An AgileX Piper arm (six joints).
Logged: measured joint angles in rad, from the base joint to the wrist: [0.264 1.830 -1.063 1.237 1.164 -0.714]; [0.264 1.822 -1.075 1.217 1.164 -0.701]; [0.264 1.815 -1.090 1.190 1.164 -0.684]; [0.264 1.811 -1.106 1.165 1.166 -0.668]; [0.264 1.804 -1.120 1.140 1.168 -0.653]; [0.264 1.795 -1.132 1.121 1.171 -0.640]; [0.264 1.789 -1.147 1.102 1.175 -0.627]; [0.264 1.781 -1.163 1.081 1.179 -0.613]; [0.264 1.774 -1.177 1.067 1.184 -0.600]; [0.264 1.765 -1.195 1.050 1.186 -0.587]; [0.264 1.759 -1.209 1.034 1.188 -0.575]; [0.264 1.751 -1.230 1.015 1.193 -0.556]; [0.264 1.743 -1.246 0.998 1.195 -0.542]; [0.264 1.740 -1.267 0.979 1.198 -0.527]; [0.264 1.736 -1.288 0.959 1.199 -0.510]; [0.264 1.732 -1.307 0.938 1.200 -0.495]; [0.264 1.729 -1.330 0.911 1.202 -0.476]
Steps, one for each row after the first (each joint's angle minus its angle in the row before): [0.000 -0.008 -0.012 -0.020 0.000 0.013]; [0.000 -0.007 -0.015 -0.027 0.000 0.017]; [0.000 -0.004 -0.016 -0.025 0.002 0.016]; [0.000 -0.007 -0.014 -0.025 0.002 0.015]; [0.000 -0.009 -0.012 -0.019 0.003 0.013]; [0.000 -0.006 -0.015 -0.019 0.004 0.013]; [0.000 -0.008 -0.016 -0.021 0.004 0.014]; [0.000 -0.007 -0.014 -0.014 0.005 0.013]; [0.000 -0.009 -0.018 -0.017 0.002 0.013]; [0.000 -0.006 -0.014 -0.016 0.002 0.012]; [0.000 -0.008 -0.021 -0.019 0.005 0.019]; [0.000 -0.008 -0.016 -0.017 0.002 0.014]; [0.000 -0.003 -0.021 -0.019 0.003 0.015]; [0.000 -0.004 -0.021 -0.020 0.001 0.017]; [0.000 -0.004 -0.019 -0.021 0.001 0.015]; [0.000 -0.003 -0.023 -0.027 0.002 0.019]
